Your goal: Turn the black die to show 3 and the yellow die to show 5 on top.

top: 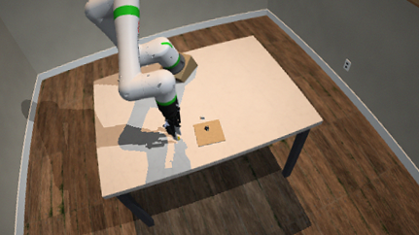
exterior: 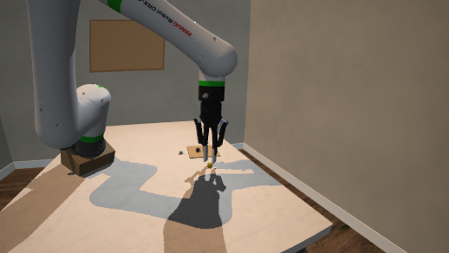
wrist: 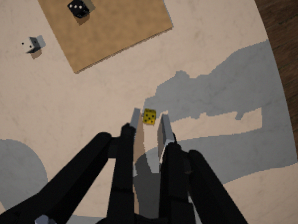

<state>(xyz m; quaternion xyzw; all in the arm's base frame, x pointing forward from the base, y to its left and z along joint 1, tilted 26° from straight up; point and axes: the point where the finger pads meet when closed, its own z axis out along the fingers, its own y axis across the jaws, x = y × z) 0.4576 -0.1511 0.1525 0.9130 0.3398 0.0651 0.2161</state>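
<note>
Right now my hand is 5 cm above the yellow die. From my hand the other things lie so: tan mat: 5 cm ahead, 16 cm to the left, 5 cm below; then white die: 6 cm behind, 18 cm to the left, 5 cm below; then black die: 2 cm ahead, 16 cm to the left, 4 cm below.
</note>
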